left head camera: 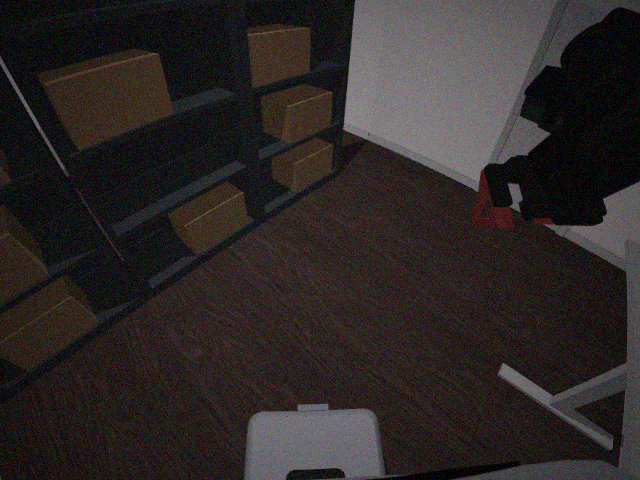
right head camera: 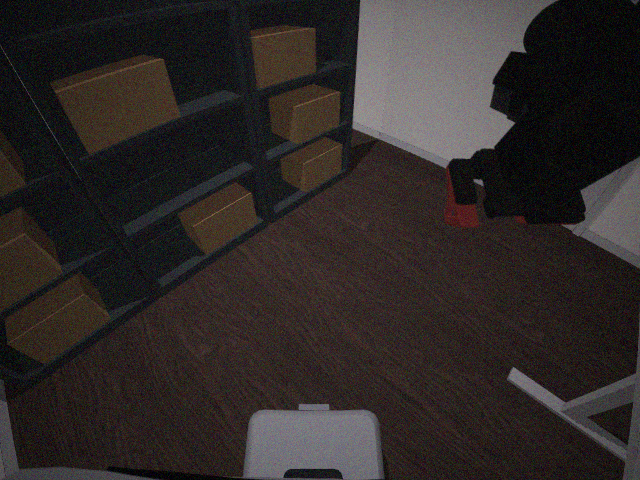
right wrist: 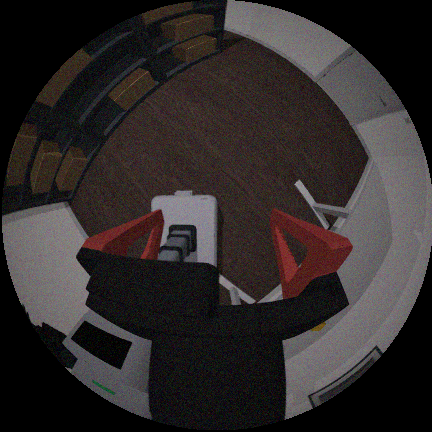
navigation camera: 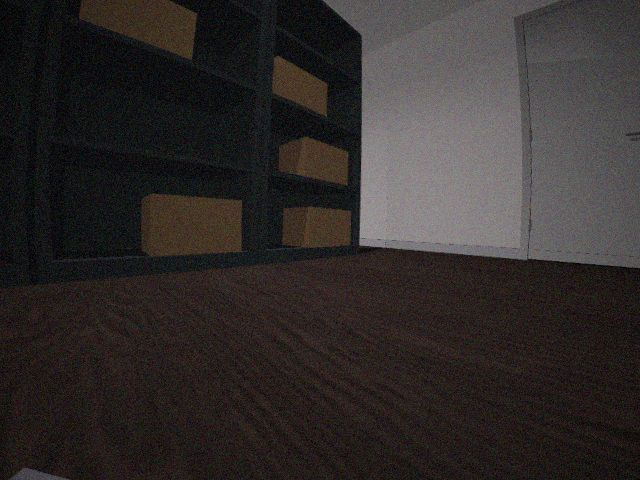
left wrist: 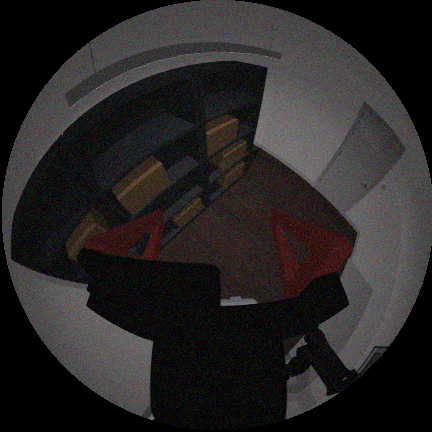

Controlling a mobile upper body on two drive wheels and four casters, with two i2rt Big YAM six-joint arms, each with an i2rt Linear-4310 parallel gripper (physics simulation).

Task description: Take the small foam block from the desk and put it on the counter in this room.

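Frame: origin at the left arm's base, x ahead, y left, z up, level; millimetres.
Seen in the pictures: left gripper, fingertip midpoint: (left wrist: 216, 214); right gripper, fingertip midpoint: (left head camera: 504, 219) (right head camera: 482, 218) (right wrist: 216, 214); right arm's base at its link origin: (left wrist: 300, 362).
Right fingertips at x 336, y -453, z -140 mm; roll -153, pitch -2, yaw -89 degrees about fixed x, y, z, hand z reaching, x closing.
A point is followed by its place in that frame.
The small yellow foam block (right wrist: 318, 326) {x -338, y -1040, z -415 mm} shows at the lower right of the right wrist view, on the grey desk (right wrist: 367, 240) {x 150, y -1288, z -460 mm} (left wrist: 357, 295) {x 138, y -1505, z -460 mm}, partly hidden behind my right gripper's black body. In the head views, a white desk leg (left head camera: 558, 405) {x 231, y -1510, z -1342 mm} (right head camera: 568, 410) {x 243, y -1497, z -1336 mm} stands at the lower right. My right gripper (left head camera: 523, 220) {x 336, y -453, z -140 mm} (right head camera: 494, 219) {x 336, y -453, z -140 mm} (right wrist: 216, 214) {x 336, y -453, z -140 mm} is open and empty, in the air with the block behind its body. My left gripper (left wrist: 216, 214) {x 622, y 0, z 574 mm} is open and empty, high above the floor and facing the shelves. The counter does not show clearly in any view.
A dark shelf unit (left head camera: 247, 118) {x 1686, y 131, z -586 mm} (right head camera: 250, 118) (navigation camera: 262, 118) {x 1688, y 133, z -583 mm} with several brown boxes stands at the left. A door (navigation camera: 584, 155) {x 1864, y -2160, z -596 mm} (left wrist: 365, 155) {x 1856, y -2166, z -61 mm} is set in the white wall (navigation camera: 444, 155) {x 2635, y -1393, z -463 mm} at the right. My white base (left head camera: 313, 439) {x 210, y -222, z -1150 mm} (right head camera: 313, 439) {x 209, y -225, z -1150 mm} shows at the bottom.
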